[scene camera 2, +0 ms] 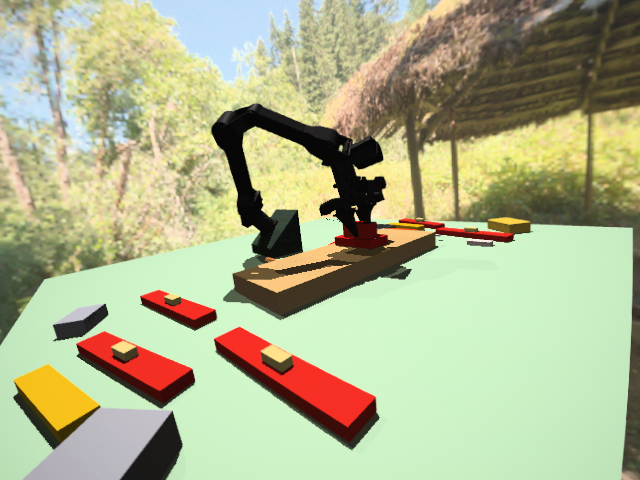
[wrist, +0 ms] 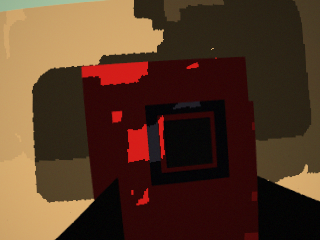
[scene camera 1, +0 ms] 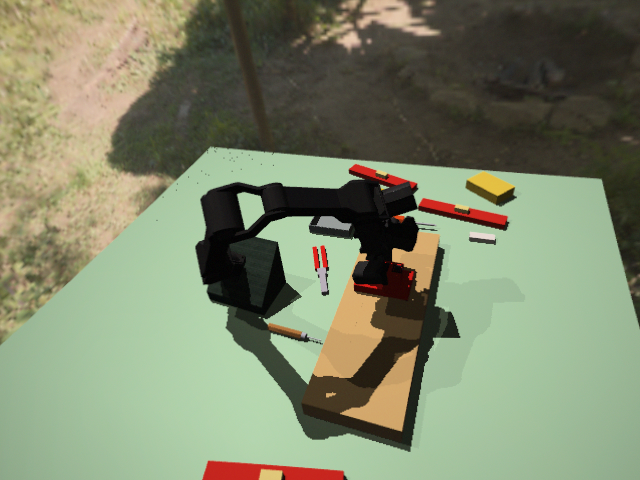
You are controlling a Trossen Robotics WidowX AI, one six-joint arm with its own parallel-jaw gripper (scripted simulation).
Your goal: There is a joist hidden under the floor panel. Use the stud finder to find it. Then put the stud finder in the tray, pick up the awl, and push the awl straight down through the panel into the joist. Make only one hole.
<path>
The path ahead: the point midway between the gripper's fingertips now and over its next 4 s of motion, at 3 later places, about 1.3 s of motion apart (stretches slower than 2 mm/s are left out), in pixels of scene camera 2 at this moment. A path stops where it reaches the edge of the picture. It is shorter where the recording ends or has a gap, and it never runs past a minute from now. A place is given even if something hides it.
My gripper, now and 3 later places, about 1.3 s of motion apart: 362,235; 339,242; 310,250; 280,260
</path>
